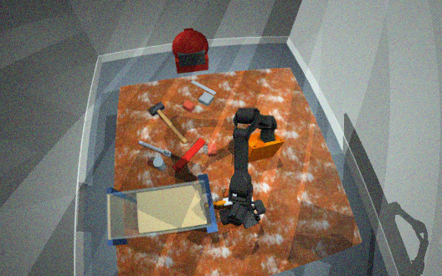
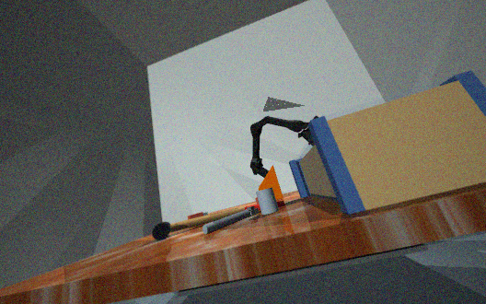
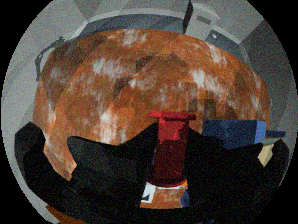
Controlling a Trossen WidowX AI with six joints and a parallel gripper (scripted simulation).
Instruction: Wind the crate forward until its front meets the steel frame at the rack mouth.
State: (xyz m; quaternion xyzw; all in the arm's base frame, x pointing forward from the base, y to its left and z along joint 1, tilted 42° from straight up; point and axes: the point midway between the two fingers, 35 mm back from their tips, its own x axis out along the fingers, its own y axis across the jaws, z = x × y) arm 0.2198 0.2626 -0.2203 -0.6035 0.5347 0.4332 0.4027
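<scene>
Right now the red-knobbed winch handle is 10 mm behind my gripper tip, 50 mm to the right of it and 30 mm below it. From my gripper tip the other things lie so: red knob: 20 mm to the right; blue steel frame: 120 mm ahead, 110 mm to the right, 30 mm below; winch: 50 mm behind, 120 mm to the right, 100 mm below.
</scene>
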